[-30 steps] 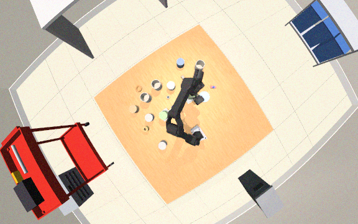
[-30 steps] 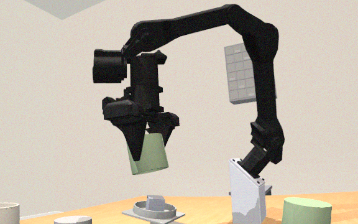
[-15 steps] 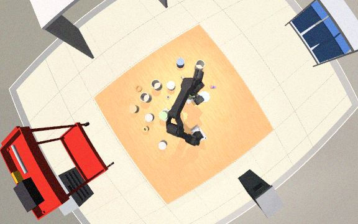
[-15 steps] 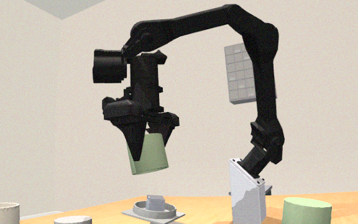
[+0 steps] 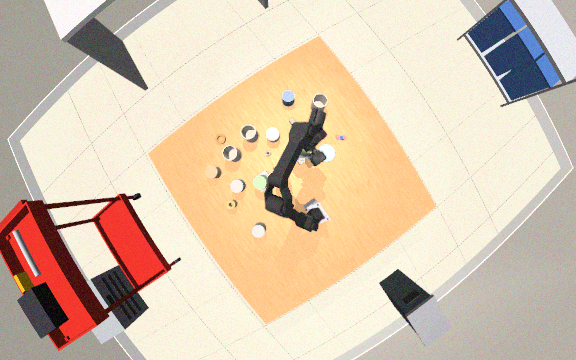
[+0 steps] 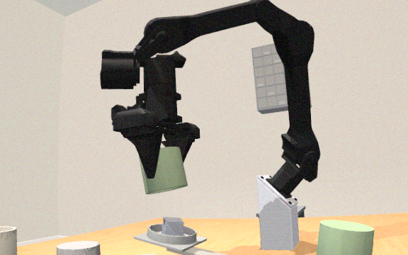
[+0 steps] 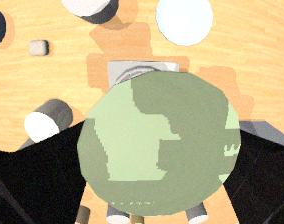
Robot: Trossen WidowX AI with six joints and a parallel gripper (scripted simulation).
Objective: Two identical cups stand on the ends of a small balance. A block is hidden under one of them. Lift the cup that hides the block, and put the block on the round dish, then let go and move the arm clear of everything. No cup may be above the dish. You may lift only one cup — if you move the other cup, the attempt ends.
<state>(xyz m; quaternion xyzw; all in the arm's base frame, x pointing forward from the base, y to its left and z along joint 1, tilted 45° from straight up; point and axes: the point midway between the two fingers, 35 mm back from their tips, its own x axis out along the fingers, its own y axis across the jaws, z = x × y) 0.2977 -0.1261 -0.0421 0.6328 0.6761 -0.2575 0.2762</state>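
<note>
Right now my gripper tip is 10 mm to the right of the grey block and 80 mm above it. Also, from my gripper tip: pale blue round dish: 70 mm behind, 110 mm to the right, 170 mm below; then green cup: 20 mm to the right, 10 mm above; then balance: 140 mm to the left, 130 mm below.
</note>
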